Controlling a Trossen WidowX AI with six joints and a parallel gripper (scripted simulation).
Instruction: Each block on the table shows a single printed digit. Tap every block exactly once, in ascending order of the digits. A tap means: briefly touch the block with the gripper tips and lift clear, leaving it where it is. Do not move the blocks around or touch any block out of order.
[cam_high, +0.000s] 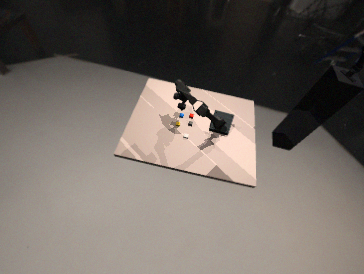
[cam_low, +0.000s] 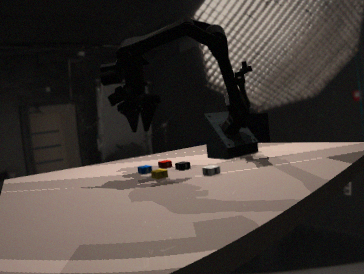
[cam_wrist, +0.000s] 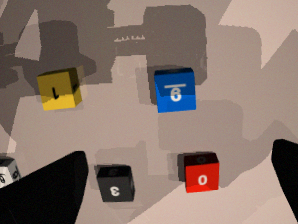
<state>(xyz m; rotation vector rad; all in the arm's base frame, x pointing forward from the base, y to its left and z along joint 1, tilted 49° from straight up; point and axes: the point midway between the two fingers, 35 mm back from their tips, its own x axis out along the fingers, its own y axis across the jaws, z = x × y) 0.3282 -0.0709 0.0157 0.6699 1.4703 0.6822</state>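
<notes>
My gripper tip is 110 mm above the red block, 90 mm past it and 30 mm to the left of it. The rest, counted from my gripper tip: yellow block (110 mm below, 100 mm to the left, 10 mm ahead); blue block (110 mm below); black block (110 mm below, 100 mm behind, 60 mm to the left).
</notes>
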